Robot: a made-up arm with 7 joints. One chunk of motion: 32 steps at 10 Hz.
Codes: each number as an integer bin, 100 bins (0 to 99) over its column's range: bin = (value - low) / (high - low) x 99, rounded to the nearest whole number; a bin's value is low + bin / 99 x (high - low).
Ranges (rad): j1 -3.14..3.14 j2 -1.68..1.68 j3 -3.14..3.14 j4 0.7..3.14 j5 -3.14..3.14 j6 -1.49..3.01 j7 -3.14..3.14
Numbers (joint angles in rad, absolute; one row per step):
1: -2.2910 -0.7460 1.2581 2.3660 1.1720 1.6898 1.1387
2: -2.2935 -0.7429 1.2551 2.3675 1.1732 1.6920 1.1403
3: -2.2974 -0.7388 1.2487 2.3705 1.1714 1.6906 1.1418
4: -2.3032 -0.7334 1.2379 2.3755 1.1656 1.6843 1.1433
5: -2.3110 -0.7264 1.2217 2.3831 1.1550 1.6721 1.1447
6: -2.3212 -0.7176 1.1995 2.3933 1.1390 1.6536 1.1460
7: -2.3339 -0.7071 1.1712 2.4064 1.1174 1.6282 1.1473
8: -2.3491 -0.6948 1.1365 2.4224 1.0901 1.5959 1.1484
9: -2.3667 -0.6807 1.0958 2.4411 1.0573 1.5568 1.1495
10: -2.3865 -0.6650 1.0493 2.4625 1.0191 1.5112 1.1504
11: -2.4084 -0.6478 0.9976 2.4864 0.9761 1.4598 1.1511
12: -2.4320 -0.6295 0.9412 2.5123 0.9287 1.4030 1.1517
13: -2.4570 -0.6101 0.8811 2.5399 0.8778 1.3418 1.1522
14: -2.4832 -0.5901 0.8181 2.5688 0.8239 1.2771 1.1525
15: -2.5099 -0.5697 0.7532 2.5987 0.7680 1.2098 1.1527
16: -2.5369 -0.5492 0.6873 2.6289 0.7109 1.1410 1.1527
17: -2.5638 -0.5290 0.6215 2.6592 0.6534 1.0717 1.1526
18: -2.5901 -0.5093 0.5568 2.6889 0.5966 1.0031 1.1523
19: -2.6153 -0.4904 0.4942 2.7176 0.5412 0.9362 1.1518
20: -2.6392 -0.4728 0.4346 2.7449 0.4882 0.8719 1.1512
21: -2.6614 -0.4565 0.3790 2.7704 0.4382 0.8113 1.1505
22: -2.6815 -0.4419 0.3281 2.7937 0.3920 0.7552 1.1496
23: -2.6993 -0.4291 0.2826 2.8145 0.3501 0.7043 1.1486
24: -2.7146 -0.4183 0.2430 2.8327 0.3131 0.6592 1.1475
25: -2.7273 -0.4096 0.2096 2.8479 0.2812 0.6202 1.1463
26: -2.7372 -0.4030 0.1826 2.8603 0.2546 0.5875 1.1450
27: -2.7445 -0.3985 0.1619 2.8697 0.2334 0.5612 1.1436
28: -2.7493 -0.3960 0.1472 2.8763 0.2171 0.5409 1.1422
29: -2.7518 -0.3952 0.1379 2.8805 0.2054 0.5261 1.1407
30: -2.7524 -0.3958 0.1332 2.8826 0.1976 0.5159 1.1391
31: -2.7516 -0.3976 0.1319 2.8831 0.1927 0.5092 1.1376
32: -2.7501 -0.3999 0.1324 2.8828 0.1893 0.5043 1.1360
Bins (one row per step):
1: 13 28 69 68 68 70 67
2: 13 28 69 68 68 70 67
3: 13 28 69 68 68 70 67
4: 13 28 69 68 68 70 68
5: 13 28 69 68 68 70 68
6: 13 28 68 69 67 69 68
7: 13 29 68 69 67 69 68
8: 12 29 67 70 67 68 68
9: 12 29 67 71 66 67 68
10: 12 30 66 72 66 66 68
11: 12 30 65 72 65 65 68
12: 11 31 64 74 64 64 68
13: 11 32 63 75 63 62 68
14: 10 32 62 76 62 61 68
15: 10 33 61 77 62 59 68
16: 10 33 60 78 61 58 68
17: 9 34 59 79 60 56 68
18: 9 34 58 81 59 55 68
19: 8 35 57 82 58 53 68
20: 8 36 56 83 57 52 68
21: 8 36 55 84 56 51 68
22: 7 36 55 85 56 49 68
23: 7 37 54 86 55 48 68
24: 7 37 53 87 54 47 68
25: 7 37 53 87 54 46 68
26: 6 38 52 88 54 46 68
27: 6 38 52 88 53 45 68
28: 6 38 52 88 53 45 68
29: 6 38 52 88 53 44 67
30: 6 38 52 89 53 44 67
31: 6 38 52 89 53 44 67
32: 6 38 52 89 52 44 67

